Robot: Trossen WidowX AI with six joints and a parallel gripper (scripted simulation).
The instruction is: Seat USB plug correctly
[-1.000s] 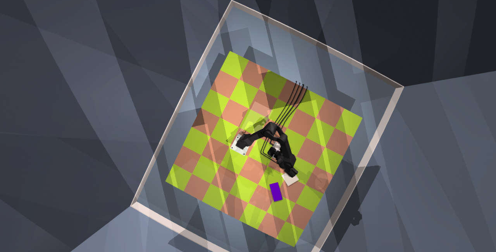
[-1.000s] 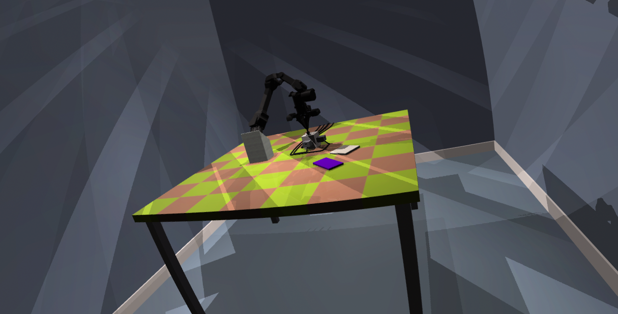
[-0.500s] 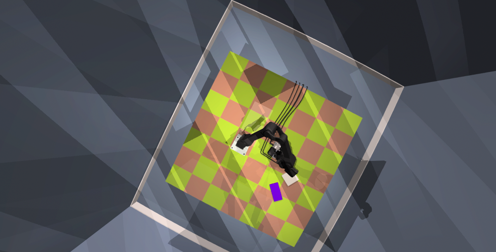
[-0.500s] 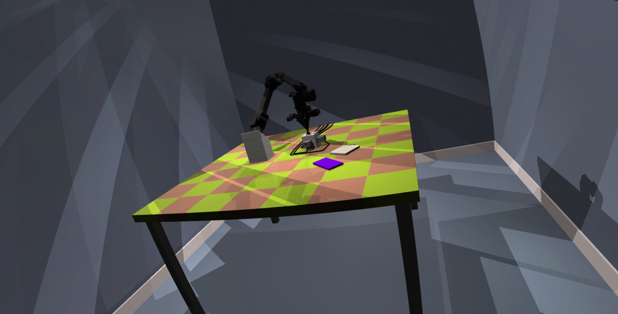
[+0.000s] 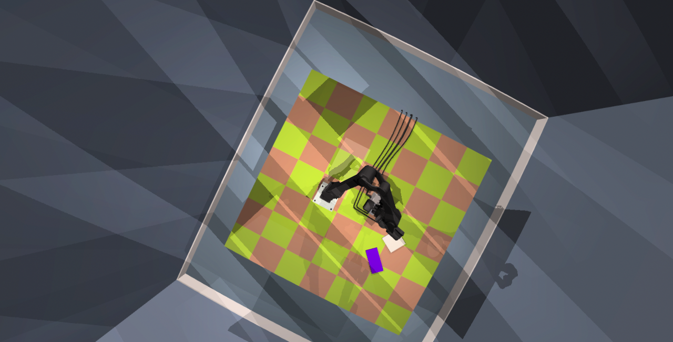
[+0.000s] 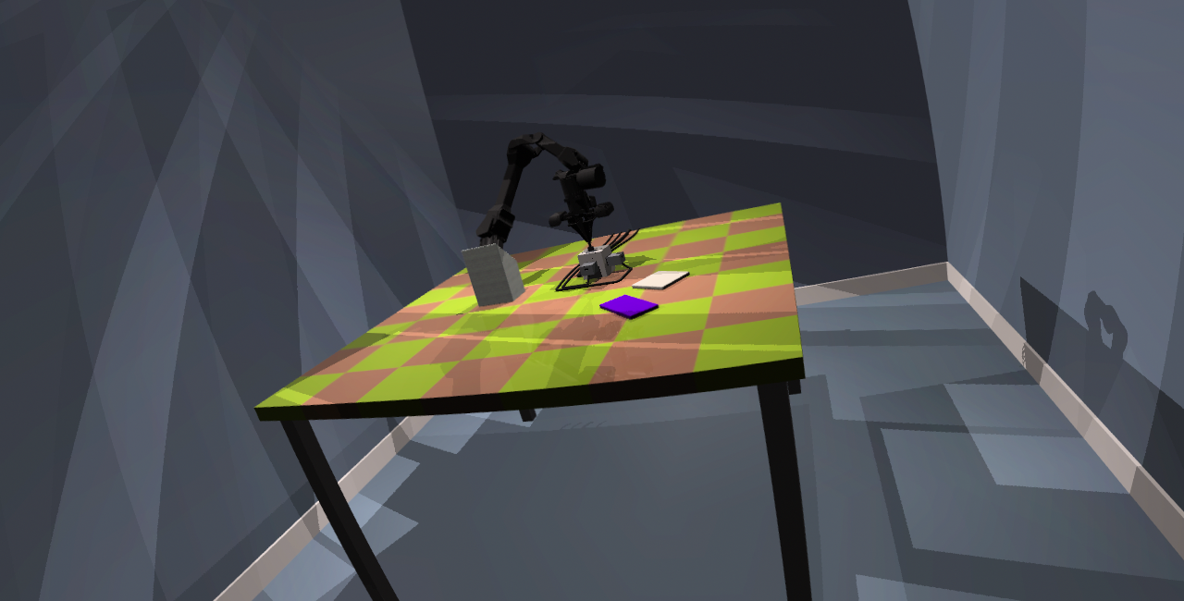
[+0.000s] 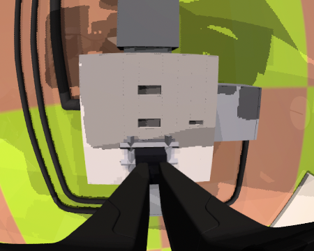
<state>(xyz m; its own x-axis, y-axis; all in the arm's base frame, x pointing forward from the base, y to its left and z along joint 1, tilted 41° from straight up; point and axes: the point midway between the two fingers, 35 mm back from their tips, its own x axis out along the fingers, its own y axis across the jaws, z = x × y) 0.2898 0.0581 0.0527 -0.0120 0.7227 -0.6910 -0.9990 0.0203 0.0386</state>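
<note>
My gripper tip is 2 cm above the black USB plug. Also, from my gripper tip: white flat plate: 23 cm ahead, 16 cm to the right, 10 cm below; purple flat block: 18 cm ahead, 33 cm to the right, 10 cm below.
</note>
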